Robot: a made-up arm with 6 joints. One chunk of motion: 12 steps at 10 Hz.
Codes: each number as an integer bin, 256 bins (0 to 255) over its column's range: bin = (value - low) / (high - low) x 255, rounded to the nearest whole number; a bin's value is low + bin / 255 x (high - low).
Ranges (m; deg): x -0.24..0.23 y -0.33..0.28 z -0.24..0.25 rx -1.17..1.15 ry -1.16..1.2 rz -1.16..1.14
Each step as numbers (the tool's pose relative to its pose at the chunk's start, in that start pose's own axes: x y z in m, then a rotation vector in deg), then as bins.
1 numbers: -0.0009 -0.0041 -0.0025 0.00 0.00 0.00
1 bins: 130 136 124 129 125 129
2 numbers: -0.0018 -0.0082 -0.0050 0.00 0.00 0.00
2 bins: 129 135 122 129 125 129
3 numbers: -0.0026 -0.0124 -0.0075 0.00 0.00 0.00
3 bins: 129 133 121 129 125 129
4 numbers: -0.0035 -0.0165 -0.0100 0.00 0.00 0.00
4 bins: 128 131 120 129 125 129
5 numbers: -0.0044 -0.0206 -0.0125 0.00 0.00 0.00
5 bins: 128 129 118 129 125 129
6 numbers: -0.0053 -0.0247 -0.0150 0.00 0.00 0.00
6 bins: 127 128 117 129 125 129
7 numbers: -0.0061 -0.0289 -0.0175 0.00 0.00 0.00
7 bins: 127 126 116 129 125 129
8 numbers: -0.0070 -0.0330 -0.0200 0.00 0.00 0.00
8 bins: 126 124 114 129 125 129
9 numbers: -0.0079 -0.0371 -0.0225 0.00 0.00 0.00
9 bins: 126 122 113 129 125 129
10 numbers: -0.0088 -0.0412 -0.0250 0.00 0.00 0.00
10 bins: 125 121 112 129 125 129
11 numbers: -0.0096 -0.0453 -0.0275 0.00 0.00 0.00
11 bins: 125 119 111 129 125 129
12 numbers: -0.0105 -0.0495 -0.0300 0.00 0.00 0.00
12 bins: 125 117 109 129 125 129
